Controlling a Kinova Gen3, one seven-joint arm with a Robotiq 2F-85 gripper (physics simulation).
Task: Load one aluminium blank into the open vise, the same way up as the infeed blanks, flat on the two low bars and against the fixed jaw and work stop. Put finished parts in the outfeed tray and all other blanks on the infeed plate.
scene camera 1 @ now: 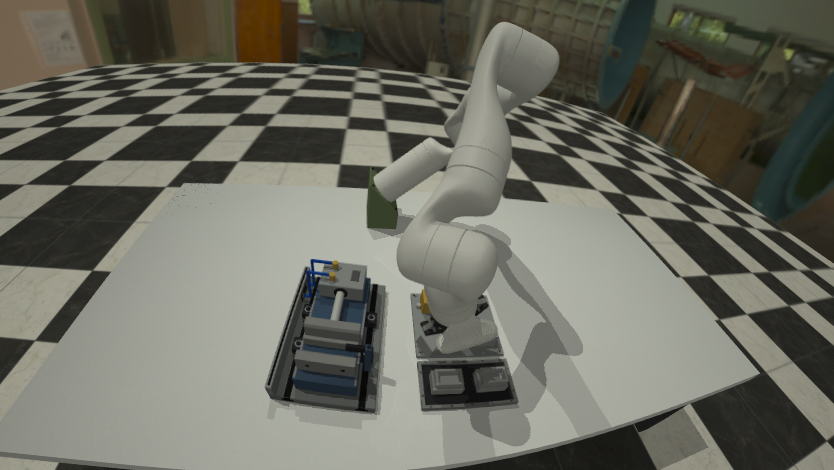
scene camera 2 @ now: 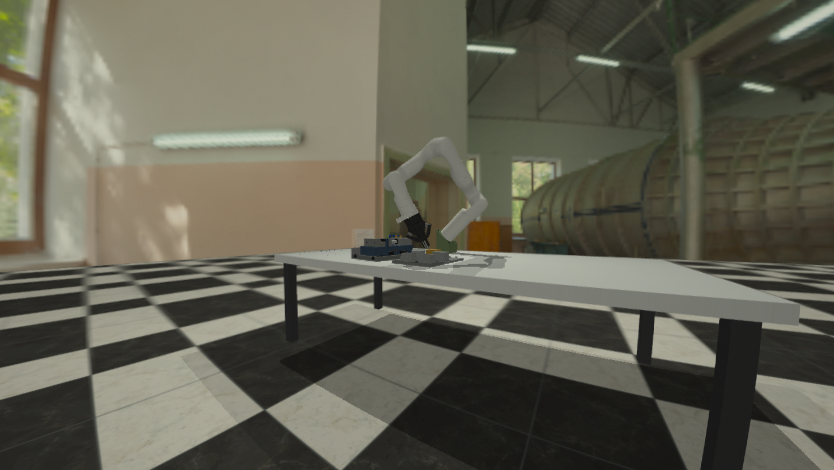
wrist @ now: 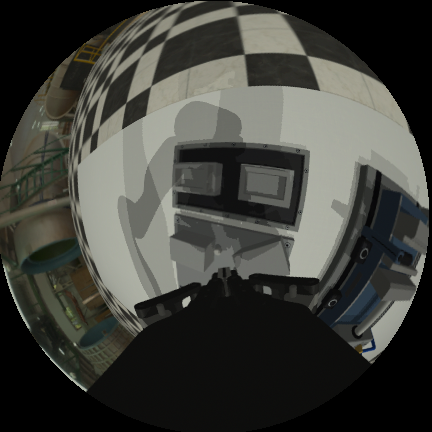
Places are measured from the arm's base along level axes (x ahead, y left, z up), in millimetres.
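Pixels of known places: gripper, between the fingertips: (scene camera 2: 427,248) (wrist: 224,274); arm's base, origin of its link: (scene camera 1: 383,189) (scene camera 2: 446,236).
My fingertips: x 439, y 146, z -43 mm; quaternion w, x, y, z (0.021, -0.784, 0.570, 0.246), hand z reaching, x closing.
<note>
For each thing: its top centre in the pictures, then the offset to it from my fingertips. Level surfaces: height alone.
- blue vise, centre of its top: (scene camera 1: 332,309) (scene camera 2: 387,237) 1 mm ahead, 242 mm right, 42 mm up
- infeed plate, centre of its top: (wrist: 260,269) (scene camera 1: 437,334) 16 mm ahead, 39 mm right, 5 mm down
- grey aluminium blank, centre of its top: (wrist: 185,254) (scene camera 2: 440,251) 0 mm ahead, 65 mm left, 14 mm down
- orange-yellow block, centre of its top: (scene camera 1: 436,296) 91 mm back, 26 mm right, 14 mm down
- white table, height of its surface: 57 mm down
The blue vise (scene camera 1: 326,330) (scene camera 2: 379,246) (wrist: 386,250) stands open in its grey base, and I see no blank between its jaws. To its right lies the infeed plate (scene camera 1: 425,346) (wrist: 270,250). A grey aluminium blank (wrist: 192,252) rests on the plate. An orange-yellow block (scene camera 1: 425,302) peeks out at the plate's far left corner. My gripper (wrist: 224,274) (scene camera 2: 421,236) hangs low over the plate, shut and empty. The arm hides it in scene camera 1. The black outfeed tray (scene camera 1: 468,380) (wrist: 230,177) holds two grey parts (scene camera 1: 446,380) (scene camera 1: 490,379) (wrist: 197,177) (wrist: 266,186).
A green box (scene camera 1: 382,207) stands at the back of the white table (scene camera 1: 174,292) behind the arm. The arm's elbow bulges over the infeed plate. The vise base lies close to the left of the plate and tray.
</note>
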